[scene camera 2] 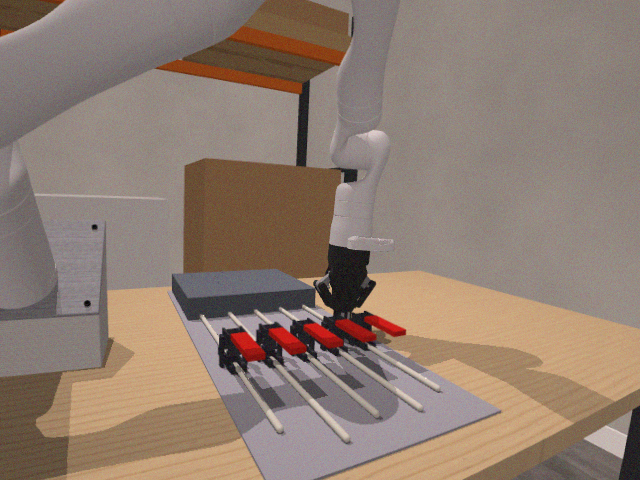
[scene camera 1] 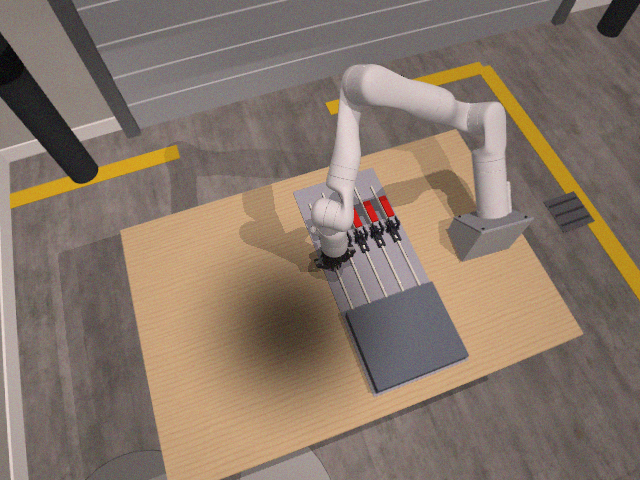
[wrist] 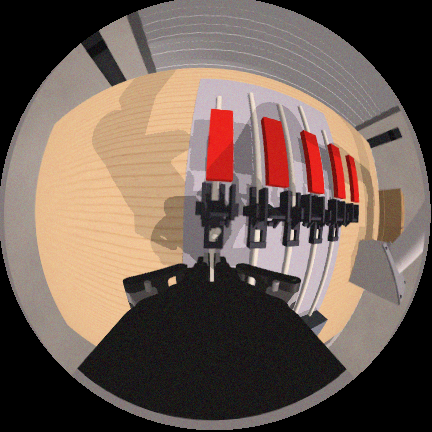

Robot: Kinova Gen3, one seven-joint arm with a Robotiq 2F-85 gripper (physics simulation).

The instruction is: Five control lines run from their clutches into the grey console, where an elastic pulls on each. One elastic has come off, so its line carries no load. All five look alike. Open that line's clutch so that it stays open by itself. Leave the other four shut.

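Places are measured from the arm's base along level axes (x ahead, y left, z up), in millimetres.
Where they show: gripper, fingertip midpoint: [scene camera 1: 335, 268] [wrist: 211, 259]; arm's base, origin of the base link: [scene camera 2: 19, 279] [scene camera 1: 492, 213].
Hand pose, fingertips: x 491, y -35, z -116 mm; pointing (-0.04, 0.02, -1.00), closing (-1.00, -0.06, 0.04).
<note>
Each offset is from my fingertips to the centre of the thing. "pt": to the spot under its first point. Level surfaces: height alone.
Five black clutches with red levers stand in a row on the control lines. The outermost lever, farthest from the robot's base [scene camera 2: 385, 324] [wrist: 220, 145], lies down along its line. The second lever {dx -54, dy -105, dz +26 mm} [scene camera 2: 355, 330] [wrist: 275, 152], third lever {dx -109, dy -105, dz +26 mm} [scene camera 2: 323, 335] [wrist: 312, 162], fourth lever {dx -164, dy -106, dz +26 mm} [scene camera 2: 287, 340] [wrist: 337, 171] and nearest lever {dx -219, dy -107, dz +26 mm} [scene camera 2: 248, 346] [wrist: 352, 178] also lie down. My gripper [scene camera 2: 342, 315] [wrist: 211, 259] is shut on the outermost control line {pt dx +3, dy +76, dz +5 mm} [scene camera 1: 343, 289] [wrist: 212, 274], between its clutch and the grey console {dx -114, dy +270, dz +20 mm} [scene camera 1: 405, 338] [scene camera 2: 242, 289]. The arm hides the outermost clutch in scene camera 1.
The clutches stand on a lavender board [scene camera 1: 364, 178] [scene camera 2: 444, 413] on the wooden table {dz -5 mm} [scene camera 1: 206, 361]. The neighbouring clutch and line are close beside my gripper, on the robot base's side. The robot's grey base [scene camera 1: 488, 240] stands beyond the nearest clutch.
</note>
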